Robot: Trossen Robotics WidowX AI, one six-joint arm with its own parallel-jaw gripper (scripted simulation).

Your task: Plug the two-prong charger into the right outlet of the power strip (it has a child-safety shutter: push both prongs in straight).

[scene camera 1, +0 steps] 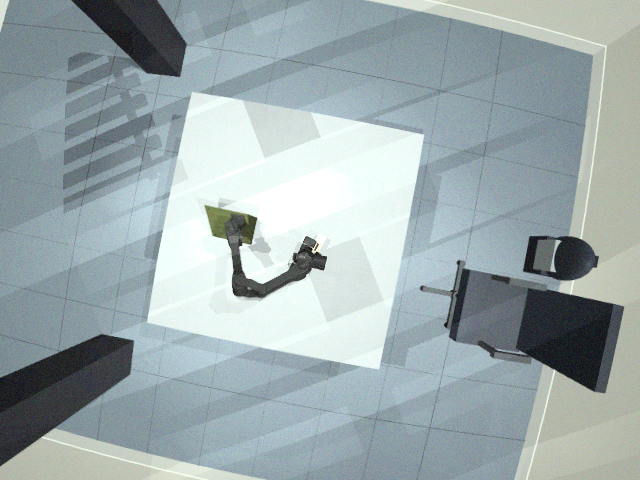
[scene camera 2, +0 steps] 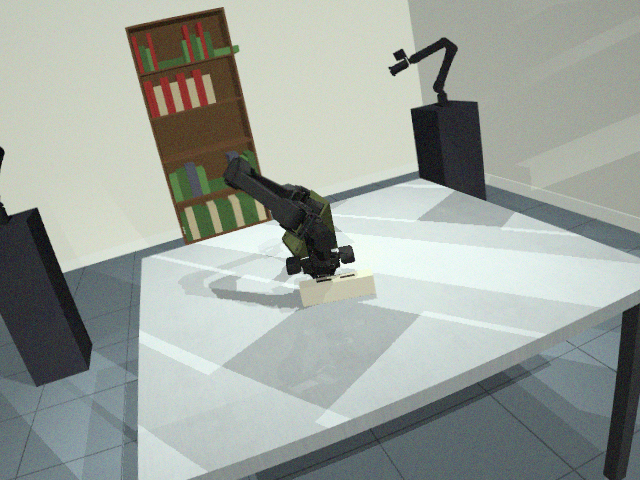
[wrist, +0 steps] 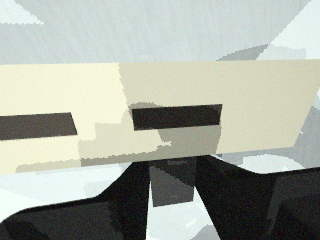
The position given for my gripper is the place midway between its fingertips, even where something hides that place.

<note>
In view: my gripper (scene camera 2: 325, 285) and a two-prong charger (wrist: 172, 180).
My gripper also shows in the wrist view (wrist: 165, 151).
</note>
